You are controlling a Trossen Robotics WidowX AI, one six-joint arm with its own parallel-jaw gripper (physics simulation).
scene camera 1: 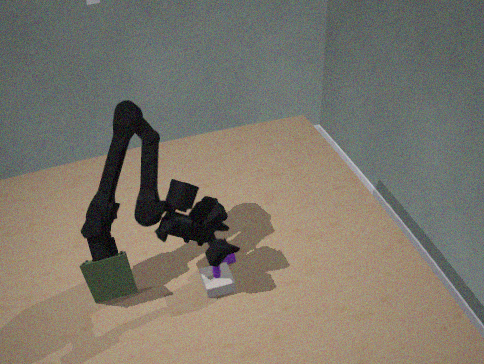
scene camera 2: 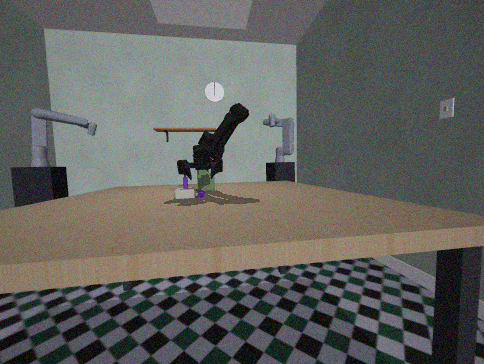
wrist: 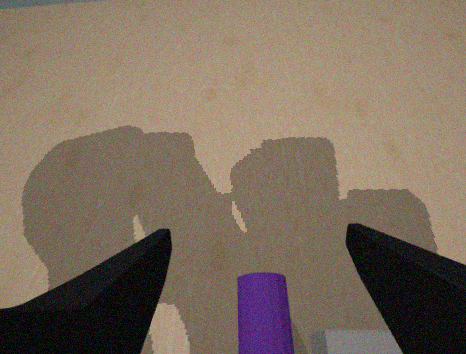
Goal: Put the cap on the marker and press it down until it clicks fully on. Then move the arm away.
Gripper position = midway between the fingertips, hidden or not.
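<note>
Scene camera 1 shows the gripper [scene camera 1: 233, 239]. Scene camera 2 has a view of the gripper [scene camera 2: 201, 178] too, and the wrist view likewise takes in the gripper [wrist: 258, 235].
</note>
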